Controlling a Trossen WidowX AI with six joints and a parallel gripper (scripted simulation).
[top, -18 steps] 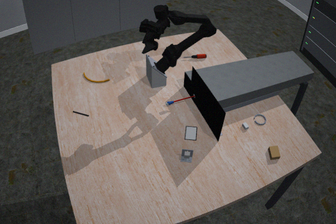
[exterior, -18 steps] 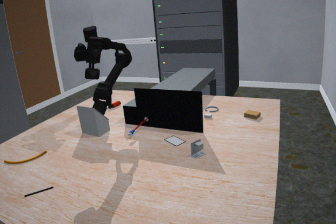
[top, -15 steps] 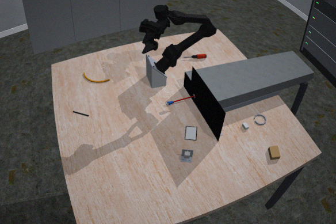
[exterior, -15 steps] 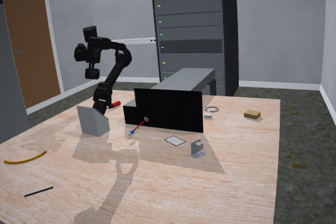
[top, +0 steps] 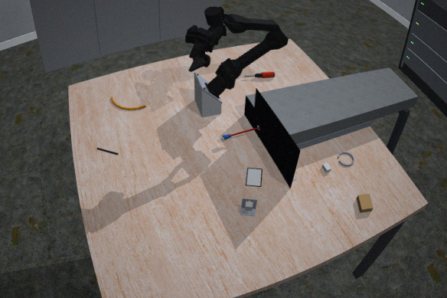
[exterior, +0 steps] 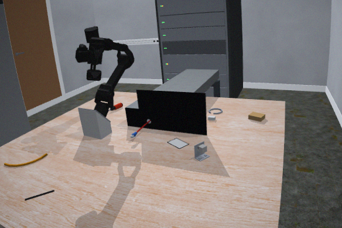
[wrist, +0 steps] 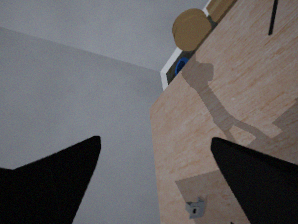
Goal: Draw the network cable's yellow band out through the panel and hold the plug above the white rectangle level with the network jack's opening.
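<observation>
Right now my hand is 7 cm short of the blue plug, 9 cm to the right of it and 34 cm above it. From my hand the other things lie so: white rectangle 27 cm ahead, 13 cm to the left, 37 cm below; then network jack 41 cm ahead, 5 cm to the left, 33 cm below; then black rod 3 cm behind, 38 cm to the right, 37 cm below.
</observation>
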